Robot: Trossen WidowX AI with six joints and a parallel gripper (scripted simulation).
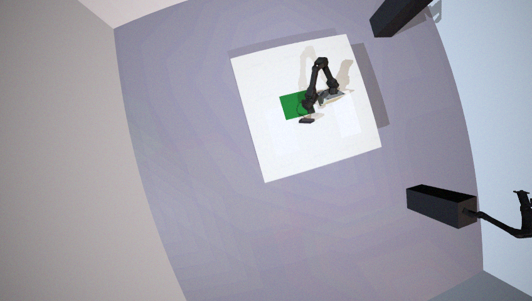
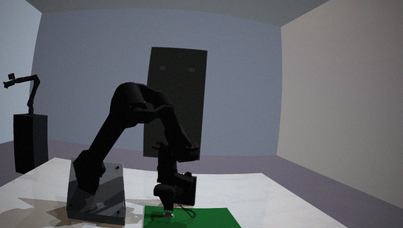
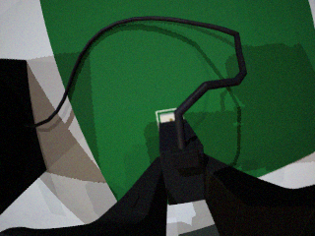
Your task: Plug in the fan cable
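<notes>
Right now the pale four-pin header is 10 mm ahead of my gripper tip and 40 mm below it. The rest, counted from my gripper tip: black fan 40 mm ahead, 130 mm to the left, 20 mm above; then dark fan plug 10 mm ahead, 10 mm above; then green board 80 mm ahead, 40 mm to the right, 50 mm below.
</notes>
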